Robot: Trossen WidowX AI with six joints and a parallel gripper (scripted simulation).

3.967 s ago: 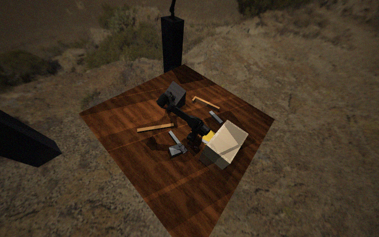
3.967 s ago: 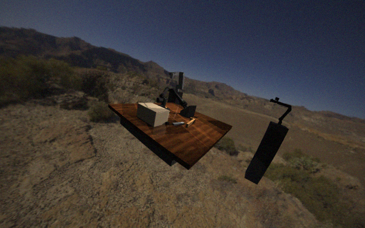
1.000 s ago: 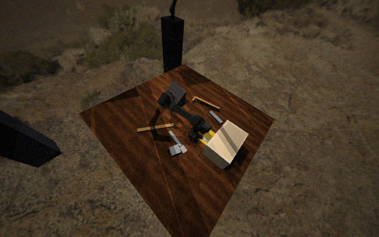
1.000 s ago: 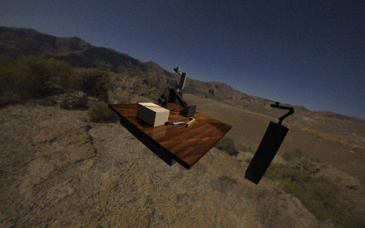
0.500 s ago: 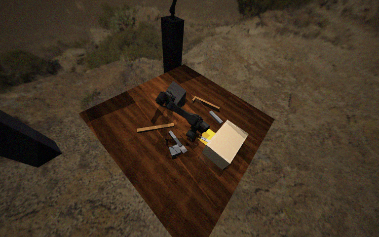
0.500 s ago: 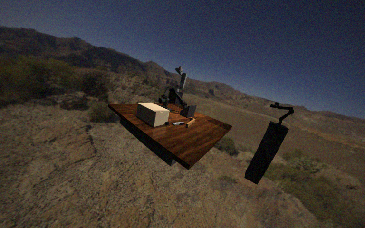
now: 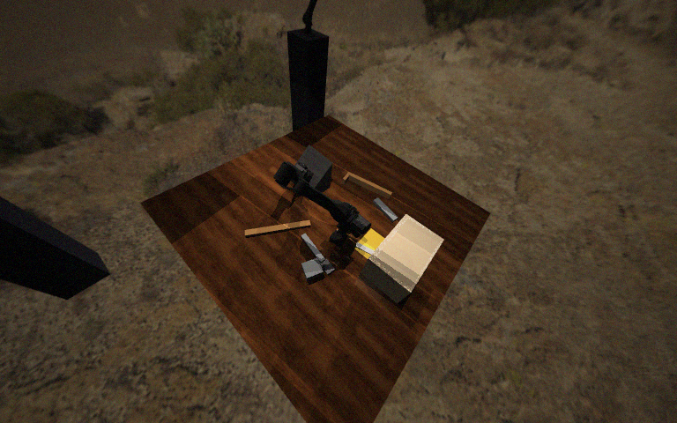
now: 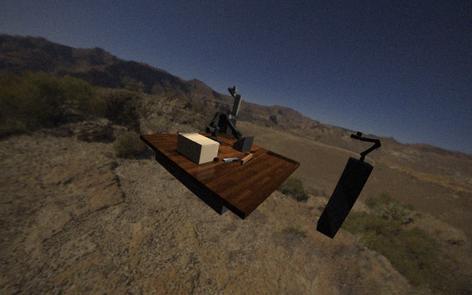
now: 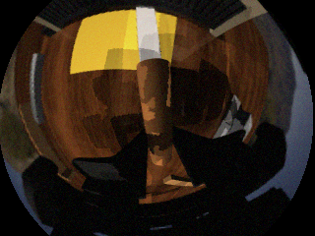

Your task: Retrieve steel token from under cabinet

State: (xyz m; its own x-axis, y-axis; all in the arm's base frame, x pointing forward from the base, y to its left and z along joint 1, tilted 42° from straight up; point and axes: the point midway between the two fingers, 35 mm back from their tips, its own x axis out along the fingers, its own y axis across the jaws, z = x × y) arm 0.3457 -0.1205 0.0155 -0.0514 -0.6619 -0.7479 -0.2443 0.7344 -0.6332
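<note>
The grey scraper is 150 mm to the right of my gripper tip. From my gripper tip the other things lie so: steel token: 270 mm ahead, 100 mm to the left; then grey block: 20 mm ahead, 220 mm to the right, 10 mm above; then grey bar: 60 mm ahead, 290 mm to the left.
</note>
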